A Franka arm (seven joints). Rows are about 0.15 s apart.
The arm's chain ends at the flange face. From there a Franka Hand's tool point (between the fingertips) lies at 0.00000 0.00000 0.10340 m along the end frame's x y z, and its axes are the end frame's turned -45 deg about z.
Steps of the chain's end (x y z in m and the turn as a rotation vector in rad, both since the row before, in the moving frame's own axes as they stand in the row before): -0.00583, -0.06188, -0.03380, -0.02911, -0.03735, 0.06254; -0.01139, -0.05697, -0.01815, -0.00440, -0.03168, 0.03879; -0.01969, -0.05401, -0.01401, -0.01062, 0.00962, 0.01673; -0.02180, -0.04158, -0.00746, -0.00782, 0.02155, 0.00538; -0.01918, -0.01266, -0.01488, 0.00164, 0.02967, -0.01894; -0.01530, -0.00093, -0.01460, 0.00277, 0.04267, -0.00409
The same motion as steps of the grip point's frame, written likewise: 0.03480, -0.04863, -0.03392, 0.00583, -0.04699, 0.06254; 0.02963, -0.05038, -0.01820, 0.01929, -0.02551, 0.03879; 0.02418, -0.05063, -0.01402, -0.01431, -0.00071, 0.01673; 0.01498, -0.04267, -0.00749, -0.02077, 0.00971, 0.00538; -0.00230, -0.02049, -0.01493, -0.01982, 0.02214, -0.01894; -0.00683, -0.00857, -0.01469, -0.02821, 0.03213, -0.00409
